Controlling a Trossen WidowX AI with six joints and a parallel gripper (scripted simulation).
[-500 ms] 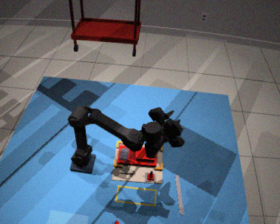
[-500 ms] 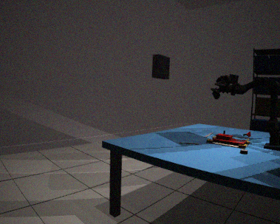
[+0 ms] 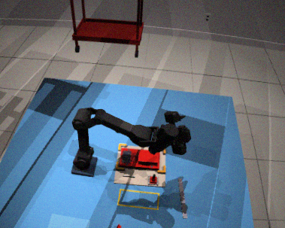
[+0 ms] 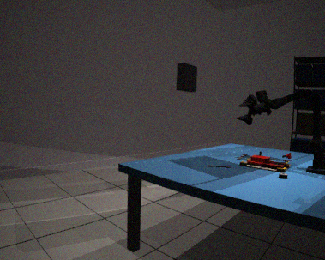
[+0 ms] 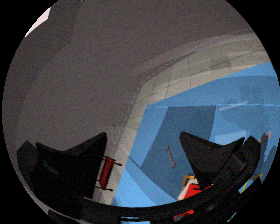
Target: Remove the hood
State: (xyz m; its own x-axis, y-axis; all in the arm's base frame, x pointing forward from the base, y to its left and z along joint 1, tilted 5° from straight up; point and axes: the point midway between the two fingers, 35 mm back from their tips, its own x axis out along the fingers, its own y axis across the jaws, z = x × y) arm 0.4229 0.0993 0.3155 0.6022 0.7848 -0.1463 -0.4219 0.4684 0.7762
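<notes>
Now: the hood 25 cm below my gripper tip, 15 cm behind it and 3 cm to the right of it.
</notes>
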